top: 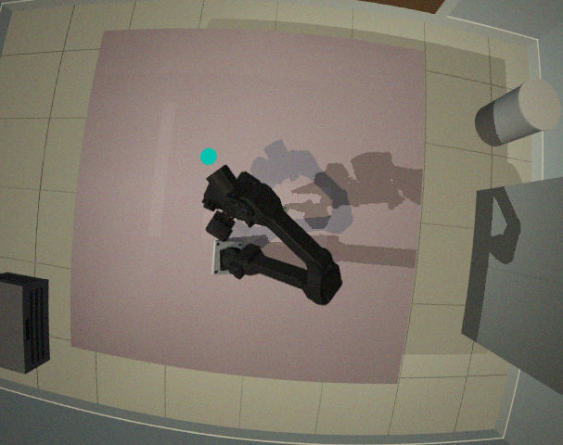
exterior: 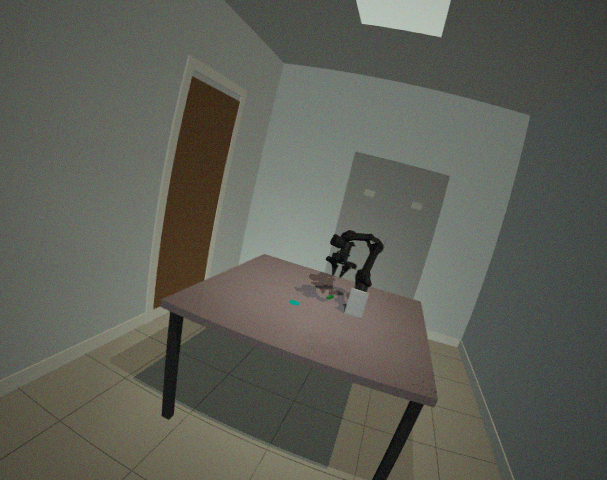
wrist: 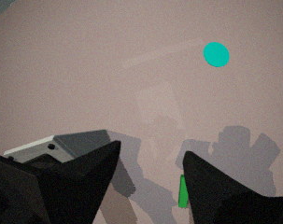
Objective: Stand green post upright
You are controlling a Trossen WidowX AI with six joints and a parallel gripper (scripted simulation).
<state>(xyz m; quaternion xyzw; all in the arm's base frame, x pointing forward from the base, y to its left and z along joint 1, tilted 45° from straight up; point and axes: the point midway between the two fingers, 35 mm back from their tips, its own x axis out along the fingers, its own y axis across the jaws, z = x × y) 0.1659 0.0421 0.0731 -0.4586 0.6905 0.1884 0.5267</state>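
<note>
My gripper tip is now 130 mm to the left of the green post and 180 mm above it. Also, from my gripper tip: cyan circle: 190 mm ahead, 100 mm to the left, 190 mm below.
</note>
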